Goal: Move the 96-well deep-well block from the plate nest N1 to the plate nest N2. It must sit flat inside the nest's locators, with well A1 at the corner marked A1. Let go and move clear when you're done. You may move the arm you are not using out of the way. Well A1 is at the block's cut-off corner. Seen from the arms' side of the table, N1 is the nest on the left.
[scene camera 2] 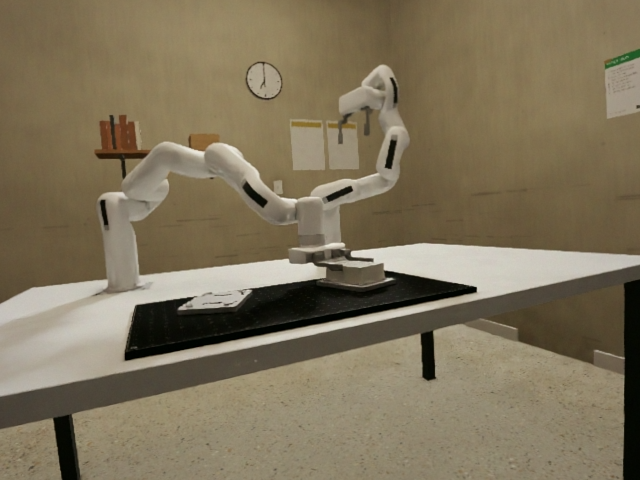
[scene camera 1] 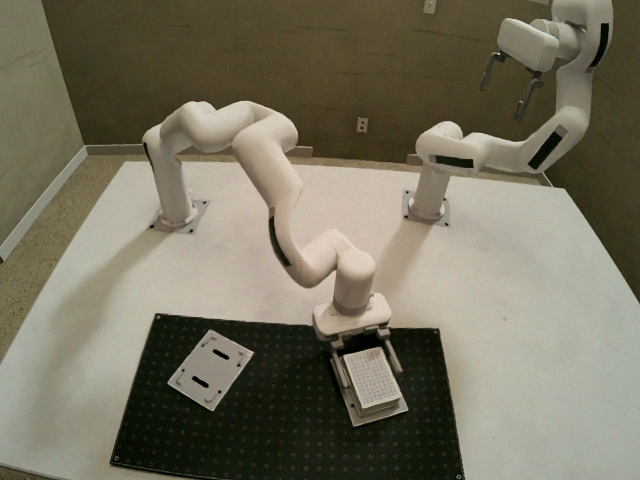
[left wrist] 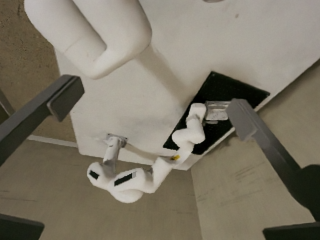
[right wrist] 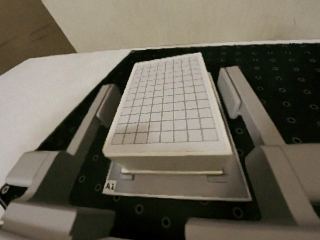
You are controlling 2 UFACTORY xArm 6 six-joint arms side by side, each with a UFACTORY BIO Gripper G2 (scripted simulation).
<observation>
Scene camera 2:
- left gripper: 353,140
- right gripper: 357,264
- nest N2: 198,302
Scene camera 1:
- left gripper: 498,104
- right gripper: 373,381
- white deep-well block: 372,386
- nest N1: 347,394
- nest N2: 219,373
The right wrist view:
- white deep-well block: 168,122
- nest N1: 173,185
</observation>
